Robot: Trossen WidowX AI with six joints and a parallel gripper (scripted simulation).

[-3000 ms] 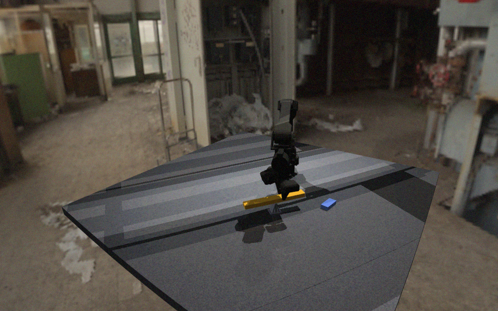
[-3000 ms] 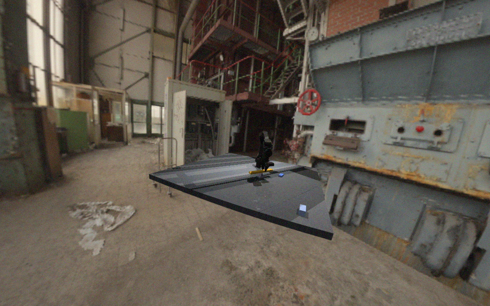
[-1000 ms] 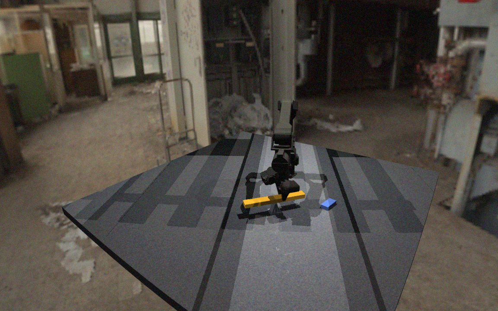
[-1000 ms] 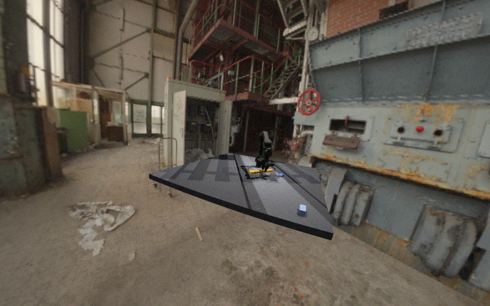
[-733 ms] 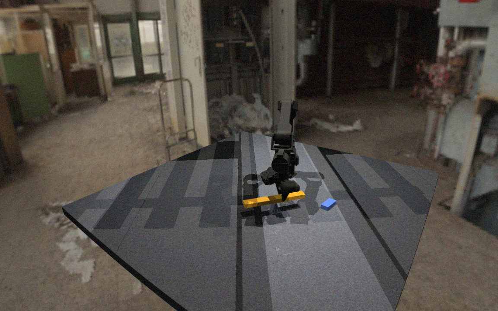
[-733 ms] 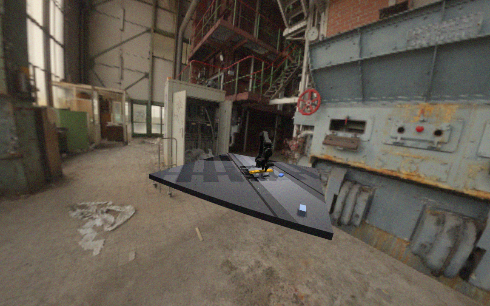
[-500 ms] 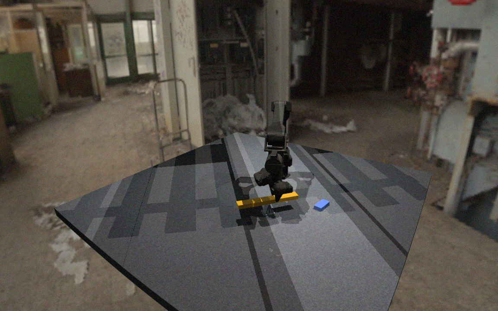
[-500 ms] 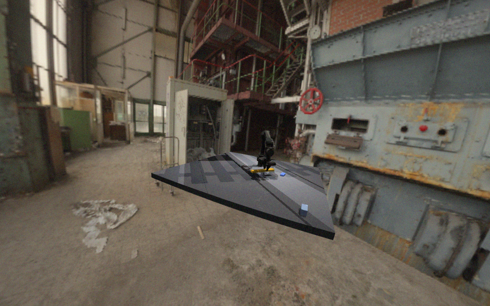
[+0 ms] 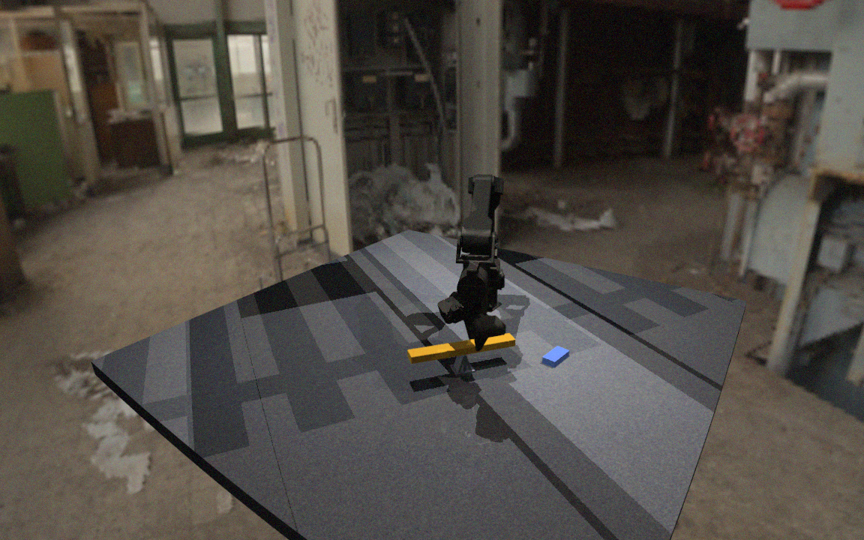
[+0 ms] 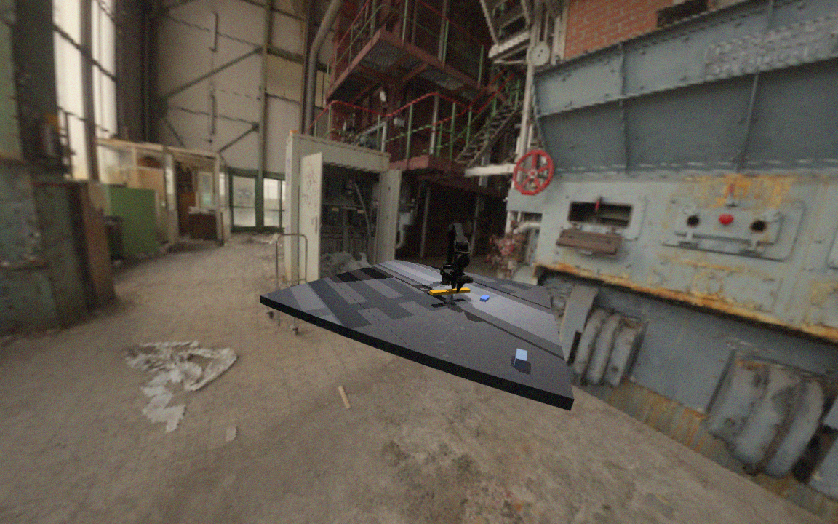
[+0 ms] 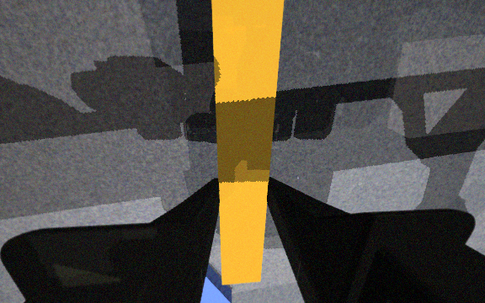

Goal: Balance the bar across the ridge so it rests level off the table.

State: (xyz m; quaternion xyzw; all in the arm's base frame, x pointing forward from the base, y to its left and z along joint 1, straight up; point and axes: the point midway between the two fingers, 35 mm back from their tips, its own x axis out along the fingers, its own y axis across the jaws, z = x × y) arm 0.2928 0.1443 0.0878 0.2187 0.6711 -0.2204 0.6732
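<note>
The bar is 20 mm to the right of my gripper tip and 20 mm ahead of it. From my gripper tip the other things lie so: light blue cube: 450 mm ahead, 360 mm to the left, 40 mm below; then flat blue block: 140 mm to the left, 130 mm behind, 50 mm below.
</note>
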